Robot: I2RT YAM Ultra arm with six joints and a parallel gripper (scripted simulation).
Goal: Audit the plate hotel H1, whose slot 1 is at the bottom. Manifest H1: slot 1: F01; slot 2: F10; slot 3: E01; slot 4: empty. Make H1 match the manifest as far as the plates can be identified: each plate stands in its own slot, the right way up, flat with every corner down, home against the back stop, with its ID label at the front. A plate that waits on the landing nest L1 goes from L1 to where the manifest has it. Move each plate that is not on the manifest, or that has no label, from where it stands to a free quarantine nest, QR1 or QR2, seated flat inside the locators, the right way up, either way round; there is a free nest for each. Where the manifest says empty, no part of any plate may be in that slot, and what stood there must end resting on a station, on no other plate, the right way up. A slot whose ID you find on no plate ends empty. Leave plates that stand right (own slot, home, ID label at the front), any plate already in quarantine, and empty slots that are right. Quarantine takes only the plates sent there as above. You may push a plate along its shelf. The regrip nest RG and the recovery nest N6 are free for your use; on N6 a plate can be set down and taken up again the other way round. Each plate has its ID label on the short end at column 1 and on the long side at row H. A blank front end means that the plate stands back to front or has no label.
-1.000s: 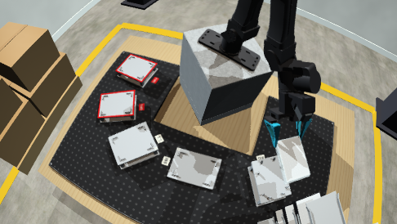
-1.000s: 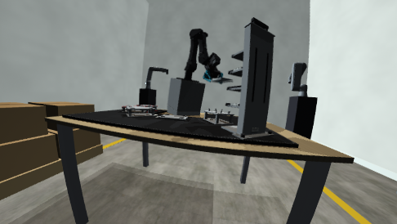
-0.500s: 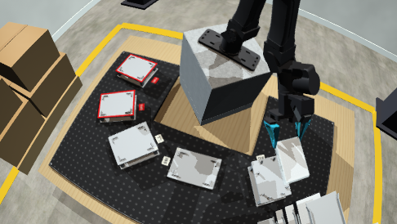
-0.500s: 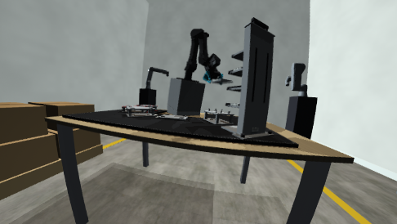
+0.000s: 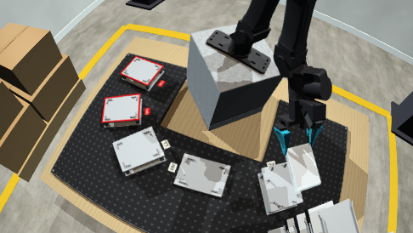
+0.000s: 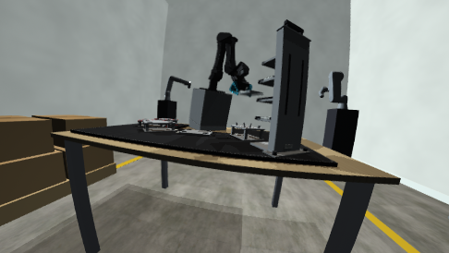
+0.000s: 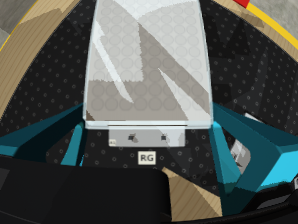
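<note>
The white plate lies 4 cm ahead of my hand and 4 cm to the left of it. Round my hand: grey regrip nest 4 cm ahead, 3 cm to the left, 18 cm below; H1 tag 8 cm ahead, 20 cm to the left, 24 cm below; RG tag 4 cm behind, 3 cm to the right, 24 cm below.
</note>
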